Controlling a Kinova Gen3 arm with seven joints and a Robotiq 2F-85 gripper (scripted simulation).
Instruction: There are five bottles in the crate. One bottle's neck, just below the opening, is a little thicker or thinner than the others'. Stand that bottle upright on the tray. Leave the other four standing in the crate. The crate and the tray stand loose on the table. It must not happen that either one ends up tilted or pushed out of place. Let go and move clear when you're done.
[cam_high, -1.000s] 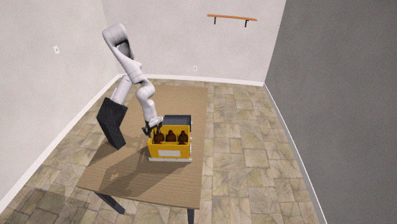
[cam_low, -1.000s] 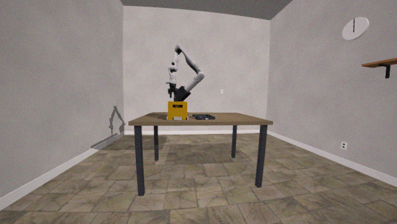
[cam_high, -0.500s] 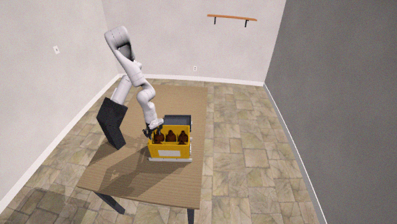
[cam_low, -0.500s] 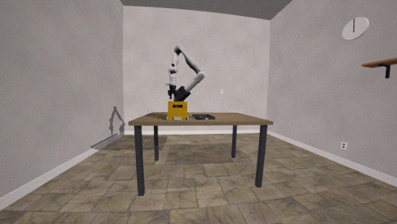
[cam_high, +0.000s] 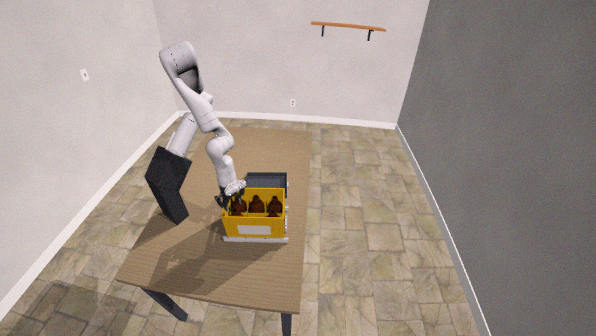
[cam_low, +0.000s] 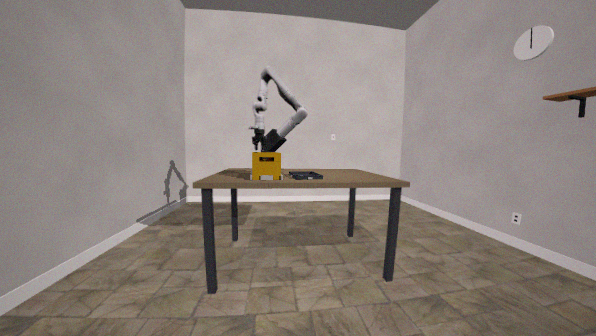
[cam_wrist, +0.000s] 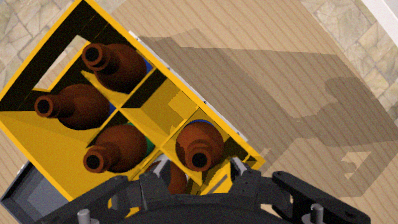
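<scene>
My hand is 12 cm above the yellow crate, 8 cm short of it and 6 cm to the right of it. The rest, counted from my hand: dark grey tray: 34 cm to the left, 19 cm below, 5 cm ahead.
</scene>
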